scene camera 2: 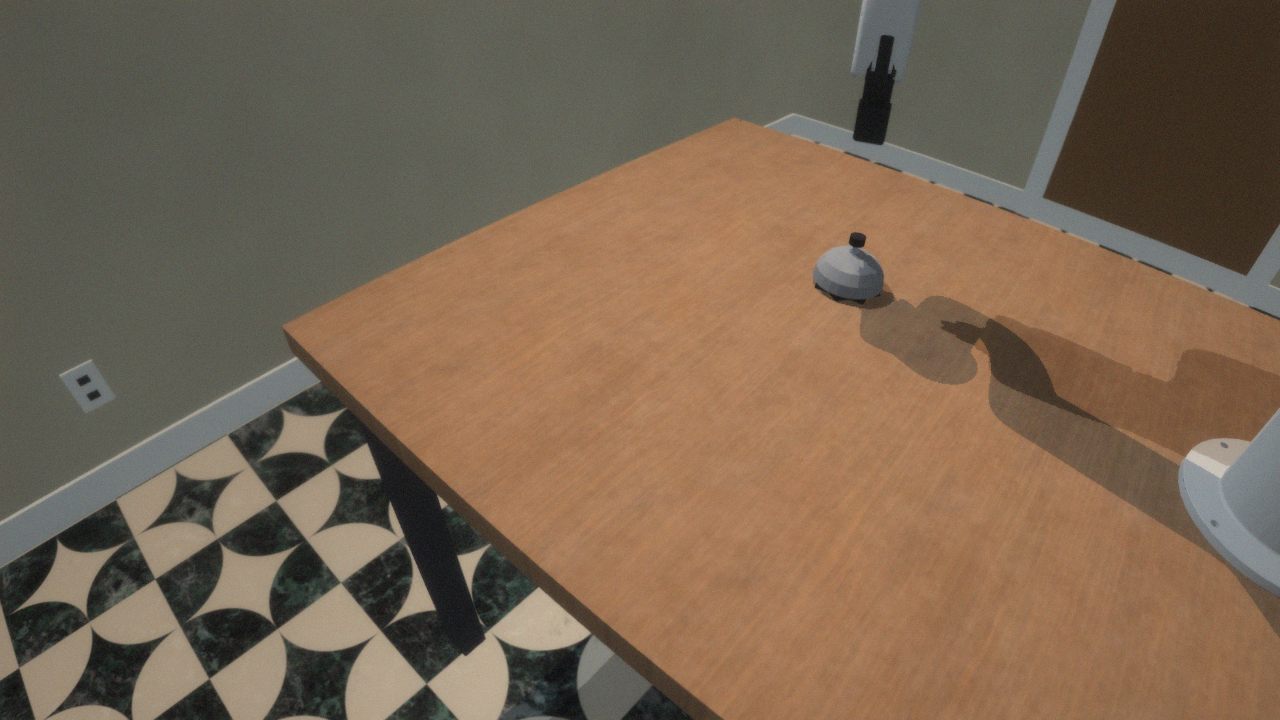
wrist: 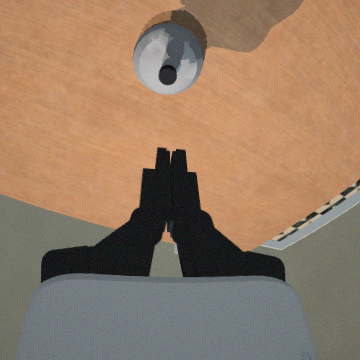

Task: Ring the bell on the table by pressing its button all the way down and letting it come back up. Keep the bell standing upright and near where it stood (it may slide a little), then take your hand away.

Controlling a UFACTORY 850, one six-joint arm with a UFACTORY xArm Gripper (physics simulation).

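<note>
The bell (scene camera 2: 847,272) (wrist: 155,56) is a grey metal dome standing upright on the wooden table (scene camera 2: 554,358) (wrist: 75,130). Its black button (scene camera 2: 857,240) (wrist: 167,75) stands up above the dome. My gripper (scene camera 2: 870,140) (wrist: 167,165) is shut with nothing between its fingers. In the scene view it hangs well above the bell, with a wide gap between the fingertips and the button. In the wrist view the fingertips show below the bell, apart from it.
The robot's round base (scene camera 2: 1253,528) is at the right side of the table. Shadows of the arm lie on the table beside the bell. A wall (scene camera 2: 358,134) runs behind the table's far left edge, and a brown door panel (scene camera 2: 1172,116) is at the back right.
</note>
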